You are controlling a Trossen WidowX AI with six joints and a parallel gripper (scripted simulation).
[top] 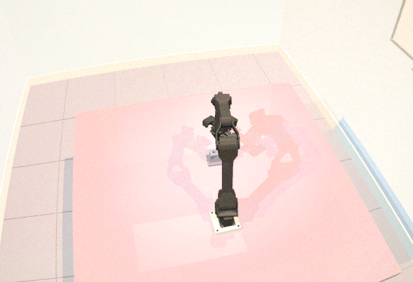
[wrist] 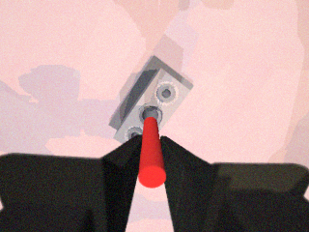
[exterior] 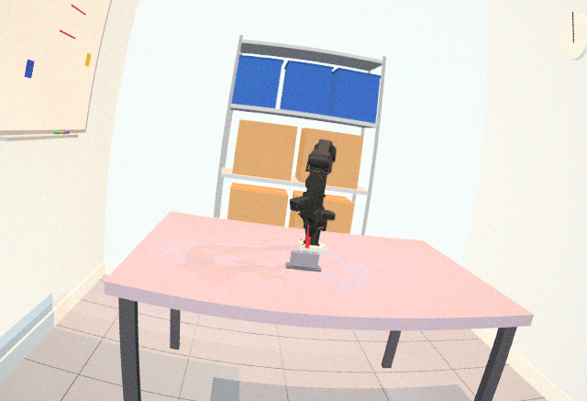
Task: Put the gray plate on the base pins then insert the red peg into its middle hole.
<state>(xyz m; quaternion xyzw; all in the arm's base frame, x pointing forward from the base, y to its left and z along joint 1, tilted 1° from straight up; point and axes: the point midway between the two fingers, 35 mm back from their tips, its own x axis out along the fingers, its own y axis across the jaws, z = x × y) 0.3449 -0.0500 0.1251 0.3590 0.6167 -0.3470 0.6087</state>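
The gray plate is 70 mm below my gripper tip. From my gripper tip the other things lie so: flat gray base 100 mm below; then red peg right at my gripper tip.
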